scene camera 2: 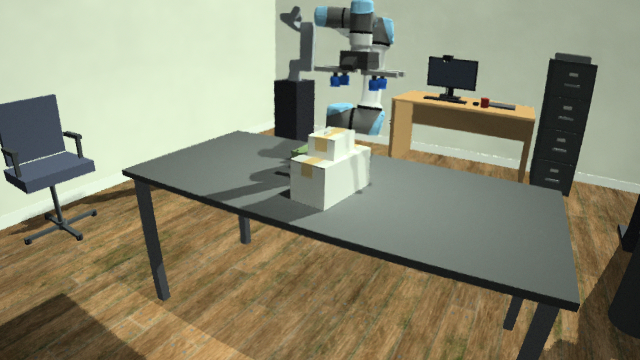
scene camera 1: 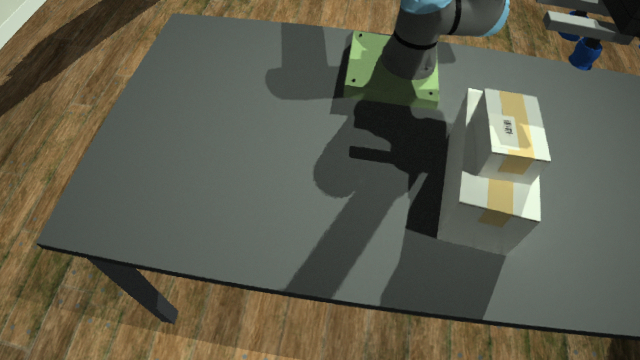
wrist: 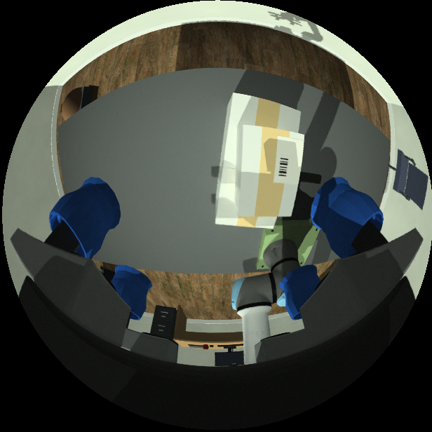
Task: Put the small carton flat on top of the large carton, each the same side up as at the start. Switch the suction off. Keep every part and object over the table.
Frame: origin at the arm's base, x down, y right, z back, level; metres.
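Seen in the pictures: hand at its tool point: [scene camera 2: 358, 87] [scene camera 1: 616, 55]; arm's base at its link origin: [scene camera 1: 408, 61].
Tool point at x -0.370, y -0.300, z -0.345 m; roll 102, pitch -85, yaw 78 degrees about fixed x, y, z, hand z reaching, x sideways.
Pixels of each thing's top centre, then the offset from my tool point to it. Level surfaces: height alone.
- small carton at its top centre: [scene camera 1: 516, 122] [scene camera 2: 332, 132] dx +0.173, dy +0.092, dz -0.011 m
- large carton at its top centre: [scene camera 1: 501, 147] [scene camera 2: 332, 152] dx +0.250, dy +0.090, dz -0.008 m
- dark grey table at its surface level: dx +0.403 m
The small carton [scene camera 1: 517, 125] [scene camera 2: 331, 142] [wrist: 272, 172] is white with tan tape and a barcode label on its top face. It lies flat on top of the large carton [scene camera 1: 475, 190] [scene camera 2: 332, 182] [wrist: 227, 145], which is white with tan tape and stands flat on the table. The small carton sits toward the end nearer the arm's base. My gripper [scene camera 2: 358, 83] [wrist: 215, 240] has four blue suction cups and hangs well above the cartons in scene camera 2, apart from them and holding no object. In scene camera 1 part of it shows at the top right.
The dark grey table [scene camera 1: 200, 150] [scene camera 2: 450, 215] [wrist: 150, 150] bears the green base plate [scene camera 1: 370, 75] [wrist: 292, 235] of the arm beside the cartons. Behind the table are a wooden desk [scene camera 2: 465, 112] with a monitor and a black filing cabinet [scene camera 2: 565, 125]. A chair [scene camera 2: 35, 135] stands at the left.
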